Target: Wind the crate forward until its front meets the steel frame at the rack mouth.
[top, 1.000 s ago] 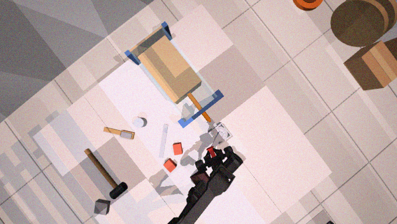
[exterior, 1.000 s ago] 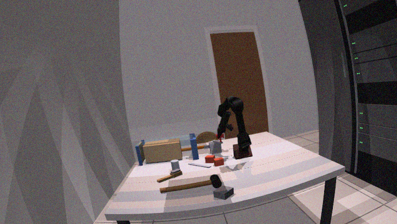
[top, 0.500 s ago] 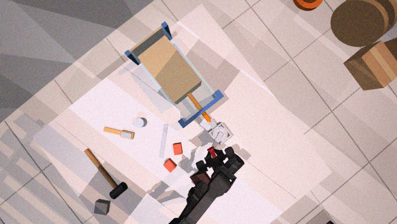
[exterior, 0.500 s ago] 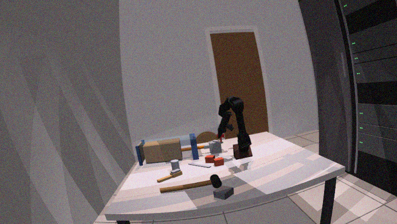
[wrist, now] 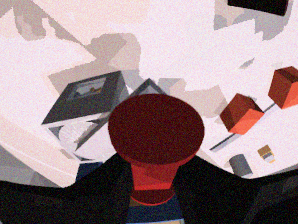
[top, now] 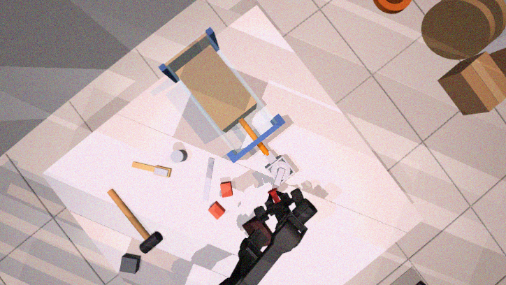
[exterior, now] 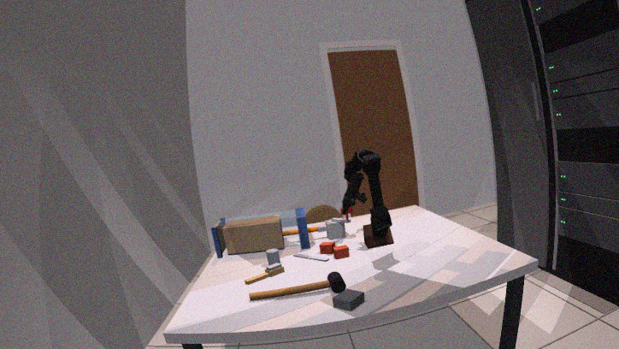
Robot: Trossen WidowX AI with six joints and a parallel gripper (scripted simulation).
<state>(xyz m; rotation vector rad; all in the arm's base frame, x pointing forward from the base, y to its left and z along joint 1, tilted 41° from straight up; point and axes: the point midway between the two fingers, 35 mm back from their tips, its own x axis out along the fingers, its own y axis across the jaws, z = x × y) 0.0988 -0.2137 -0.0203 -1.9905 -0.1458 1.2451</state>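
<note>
Now: gripper tip 30 mm to the left of the grey crank bar and 30 mm above it. The rest, counted from my gripper tip: grey winch: 20 mm ahead, 90 mm to the right, 100 mm below; then red knob: 10 mm behind; then blue steel frame: 200 mm ahead, 90 mm to the right, 30 mm below.
</note>
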